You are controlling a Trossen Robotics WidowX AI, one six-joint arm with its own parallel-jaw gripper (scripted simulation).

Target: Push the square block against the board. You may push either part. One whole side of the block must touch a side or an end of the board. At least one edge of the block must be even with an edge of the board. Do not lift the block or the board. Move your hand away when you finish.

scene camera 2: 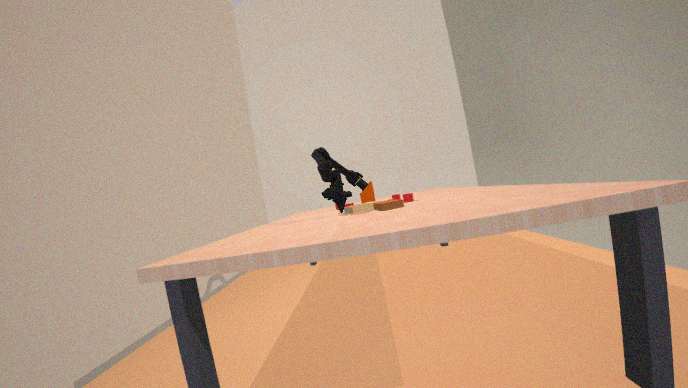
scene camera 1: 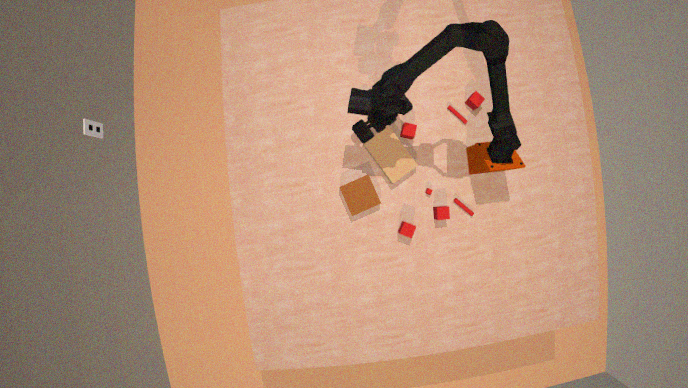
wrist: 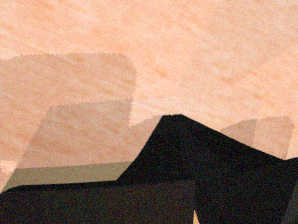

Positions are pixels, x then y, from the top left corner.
Labels:
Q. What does the gripper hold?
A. Nothing.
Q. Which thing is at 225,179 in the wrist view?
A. The gripper.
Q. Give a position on a brown square block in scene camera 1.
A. At 360,195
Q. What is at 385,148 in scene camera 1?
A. A board.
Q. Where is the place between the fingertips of the gripper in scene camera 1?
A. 379,124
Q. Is the gripper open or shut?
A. Shut.

